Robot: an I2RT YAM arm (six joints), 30 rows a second.
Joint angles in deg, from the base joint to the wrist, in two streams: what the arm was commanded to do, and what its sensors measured. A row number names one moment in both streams.
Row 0, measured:
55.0, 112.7, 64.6, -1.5, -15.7, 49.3
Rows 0 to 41, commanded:
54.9, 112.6, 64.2, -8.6, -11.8, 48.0
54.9, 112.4, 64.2, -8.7, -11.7, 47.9
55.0, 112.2, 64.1, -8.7, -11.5, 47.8
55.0, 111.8, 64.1, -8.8, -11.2, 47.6
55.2, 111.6, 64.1, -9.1, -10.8, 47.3
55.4, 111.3, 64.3, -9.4, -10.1, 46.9
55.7, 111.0, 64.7, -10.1, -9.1, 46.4
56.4, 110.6, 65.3, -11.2, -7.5, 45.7
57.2, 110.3, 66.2, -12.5, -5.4, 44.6
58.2, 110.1, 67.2, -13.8, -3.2, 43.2
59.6, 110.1, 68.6, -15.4, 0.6, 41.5
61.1, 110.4, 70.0, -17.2, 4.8, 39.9
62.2, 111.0, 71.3, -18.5, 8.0, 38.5
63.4, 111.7, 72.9, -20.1, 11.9, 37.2
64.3, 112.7, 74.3, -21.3, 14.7, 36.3
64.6, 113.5, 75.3, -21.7, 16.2, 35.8
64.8, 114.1, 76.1, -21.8, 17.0, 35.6
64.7, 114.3, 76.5, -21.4, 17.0, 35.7
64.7, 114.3, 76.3, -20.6, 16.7, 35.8
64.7, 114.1, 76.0, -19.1, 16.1, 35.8
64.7, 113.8, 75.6, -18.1, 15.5, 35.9
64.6, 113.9, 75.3, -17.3, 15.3, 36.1
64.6, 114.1, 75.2, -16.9, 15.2, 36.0
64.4, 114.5, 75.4, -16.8, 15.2, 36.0
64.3, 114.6, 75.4, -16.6, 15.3, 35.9
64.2, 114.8, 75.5, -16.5, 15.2, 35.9
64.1, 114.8, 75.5, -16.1, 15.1, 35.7
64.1, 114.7, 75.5, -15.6, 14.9, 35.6
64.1, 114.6, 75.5, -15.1, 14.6, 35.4
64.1, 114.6, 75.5, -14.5, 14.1, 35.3
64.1, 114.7, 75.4, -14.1, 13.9, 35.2
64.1, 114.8, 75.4, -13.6, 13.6, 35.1
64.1, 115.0, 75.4, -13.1, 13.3, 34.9
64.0, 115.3, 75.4, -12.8, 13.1, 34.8
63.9, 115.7, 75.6, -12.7, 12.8, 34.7
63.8, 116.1, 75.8, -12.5, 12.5, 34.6
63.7, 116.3, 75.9, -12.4, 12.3, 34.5
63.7, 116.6, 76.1, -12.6, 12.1, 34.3
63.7, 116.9, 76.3, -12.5, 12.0, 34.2
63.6, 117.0, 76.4, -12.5, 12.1, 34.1
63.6, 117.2, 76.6, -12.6, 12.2, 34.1
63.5, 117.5, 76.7, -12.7, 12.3, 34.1
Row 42, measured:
63.6, 117.1, 76.1, -13.8, 12.4, 34.7
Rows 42 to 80, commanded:
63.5, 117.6, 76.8, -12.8, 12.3, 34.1
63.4, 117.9, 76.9, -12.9, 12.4, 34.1
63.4, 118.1, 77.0, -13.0, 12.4, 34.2
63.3, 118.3, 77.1, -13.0, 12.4, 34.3
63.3, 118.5, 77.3, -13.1, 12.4, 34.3
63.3, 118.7, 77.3, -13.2, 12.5, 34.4
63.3, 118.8, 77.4, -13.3, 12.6, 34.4
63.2, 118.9, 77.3, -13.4, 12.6, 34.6
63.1, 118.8, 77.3, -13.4, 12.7, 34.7
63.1, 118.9, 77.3, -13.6, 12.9, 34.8
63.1, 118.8, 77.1, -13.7, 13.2, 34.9
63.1, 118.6, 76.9, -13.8, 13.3, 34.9
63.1, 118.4, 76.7, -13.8, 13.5, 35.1
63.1, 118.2, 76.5, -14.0, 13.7, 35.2
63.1, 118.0, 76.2, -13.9, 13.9, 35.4
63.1, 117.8, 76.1, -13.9, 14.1, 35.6
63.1, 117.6, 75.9, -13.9, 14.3, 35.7
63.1, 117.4, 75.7, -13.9, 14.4, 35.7
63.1, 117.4, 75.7, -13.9, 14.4, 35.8
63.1, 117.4, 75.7, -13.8, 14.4, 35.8
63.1, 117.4, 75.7, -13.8, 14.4, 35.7
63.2, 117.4, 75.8, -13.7, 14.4, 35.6
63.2, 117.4, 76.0, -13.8, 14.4, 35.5
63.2, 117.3, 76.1, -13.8, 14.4, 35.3
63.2, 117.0, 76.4, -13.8, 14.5, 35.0
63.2, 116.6, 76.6, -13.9, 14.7, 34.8
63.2, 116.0, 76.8, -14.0, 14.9, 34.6
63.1, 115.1, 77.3, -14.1, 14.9, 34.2
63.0, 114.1, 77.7, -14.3, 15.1, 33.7
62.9, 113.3, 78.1, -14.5, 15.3, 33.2
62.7, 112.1, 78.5, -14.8, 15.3, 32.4
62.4, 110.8, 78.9, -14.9, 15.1, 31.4
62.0, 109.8, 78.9, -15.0, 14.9, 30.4
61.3, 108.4, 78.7, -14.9, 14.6, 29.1
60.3, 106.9, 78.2, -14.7, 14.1, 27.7
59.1, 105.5, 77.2, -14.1, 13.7, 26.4
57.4, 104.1, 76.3, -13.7, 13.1, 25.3
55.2, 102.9, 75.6, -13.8, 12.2, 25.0
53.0, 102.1, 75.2, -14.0, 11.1, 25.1
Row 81, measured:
56.8, 104.0, 76.4, -13.8, 12.6, 28.3
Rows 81 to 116, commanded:
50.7, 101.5, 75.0, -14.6, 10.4, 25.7
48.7, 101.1, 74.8, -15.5, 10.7, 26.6
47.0, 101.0, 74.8, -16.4, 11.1, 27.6
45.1, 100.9, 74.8, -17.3, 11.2, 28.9
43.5, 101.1, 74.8, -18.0, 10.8, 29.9
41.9, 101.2, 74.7, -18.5, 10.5, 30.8
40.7, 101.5, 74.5, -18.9, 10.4, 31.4
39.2, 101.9, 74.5, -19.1, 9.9, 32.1
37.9, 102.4, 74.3, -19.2, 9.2, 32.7
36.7, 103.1, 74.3, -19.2, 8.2, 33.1
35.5, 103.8, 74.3, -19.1, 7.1, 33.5
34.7, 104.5, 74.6, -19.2, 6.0, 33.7
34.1, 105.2, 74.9, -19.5, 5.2, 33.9
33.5, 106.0, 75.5, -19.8, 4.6, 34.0
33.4, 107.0, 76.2, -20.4, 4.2, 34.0
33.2, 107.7, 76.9, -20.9, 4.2, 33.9
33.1, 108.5, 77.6, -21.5, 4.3, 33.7
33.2, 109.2, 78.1, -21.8, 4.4, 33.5
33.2, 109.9, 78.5, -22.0, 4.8, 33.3
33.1, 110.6, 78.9, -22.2, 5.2, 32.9
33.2, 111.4, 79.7, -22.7, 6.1, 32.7
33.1, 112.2, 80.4, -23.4, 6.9, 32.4
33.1, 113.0, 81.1, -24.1, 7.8, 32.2
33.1, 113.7, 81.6, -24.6, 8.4, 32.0
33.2, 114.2, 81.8, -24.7, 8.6, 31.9
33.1, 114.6, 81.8, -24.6, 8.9, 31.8
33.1, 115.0, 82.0, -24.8, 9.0, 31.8
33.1, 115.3, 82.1, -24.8, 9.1, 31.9
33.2, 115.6, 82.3, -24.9, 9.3, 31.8
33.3, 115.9, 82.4, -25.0, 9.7, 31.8
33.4, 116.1, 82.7, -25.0, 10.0, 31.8
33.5, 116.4, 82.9, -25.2, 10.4, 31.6
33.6, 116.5, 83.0, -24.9, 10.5, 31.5
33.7, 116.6, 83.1, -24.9, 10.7, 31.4
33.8, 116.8, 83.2, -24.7, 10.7, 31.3
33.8, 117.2, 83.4, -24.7, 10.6, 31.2
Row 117, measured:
33.5, 116.6, 82.7, -24.5, 9.2, 31.7
